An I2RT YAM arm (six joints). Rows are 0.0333 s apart.
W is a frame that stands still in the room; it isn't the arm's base.
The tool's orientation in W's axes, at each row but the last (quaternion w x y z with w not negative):
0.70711, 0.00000, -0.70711, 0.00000
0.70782, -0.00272, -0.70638, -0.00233
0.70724, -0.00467, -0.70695, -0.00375
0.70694, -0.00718, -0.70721, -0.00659
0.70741, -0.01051, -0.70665, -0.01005
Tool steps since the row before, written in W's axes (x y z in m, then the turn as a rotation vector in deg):
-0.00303, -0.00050, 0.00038, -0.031, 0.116, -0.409
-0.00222, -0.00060, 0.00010, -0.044, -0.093, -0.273
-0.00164, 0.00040, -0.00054, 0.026, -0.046, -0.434
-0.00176, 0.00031, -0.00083, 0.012, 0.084, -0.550
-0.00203, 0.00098, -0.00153, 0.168, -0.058, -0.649
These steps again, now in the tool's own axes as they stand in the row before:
0.00038, -0.00050, 0.00303, -0.409, 0.116, 0.031
0.00010, -0.00062, 0.00222, -0.273, -0.093, 0.043
-0.00054, 0.00038, 0.00164, -0.434, -0.045, -0.027
-0.00083, 0.00028, 0.00177, -0.550, 0.085, -0.010
-0.00153, 0.00092, 0.00206, -0.649, -0.053, -0.170

